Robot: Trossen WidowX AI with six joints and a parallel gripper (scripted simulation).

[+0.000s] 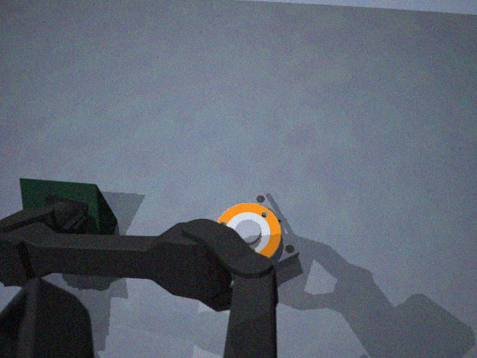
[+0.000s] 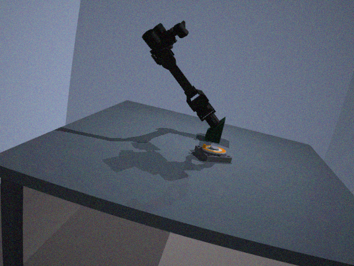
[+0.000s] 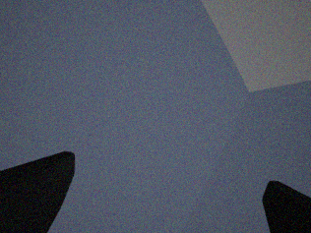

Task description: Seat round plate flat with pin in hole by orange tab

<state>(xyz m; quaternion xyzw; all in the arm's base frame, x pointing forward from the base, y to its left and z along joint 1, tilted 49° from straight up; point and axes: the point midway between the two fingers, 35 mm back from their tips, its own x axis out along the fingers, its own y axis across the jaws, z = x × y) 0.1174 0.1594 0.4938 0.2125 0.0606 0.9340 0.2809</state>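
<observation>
Right now my gripper tip is 140 mm short of the round plate, 290 mm to the right of it and 490 mm above it. From my gripper tip the other things lie so: grey square base: 130 mm ahead, 310 mm to the left, 510 mm below.
</observation>
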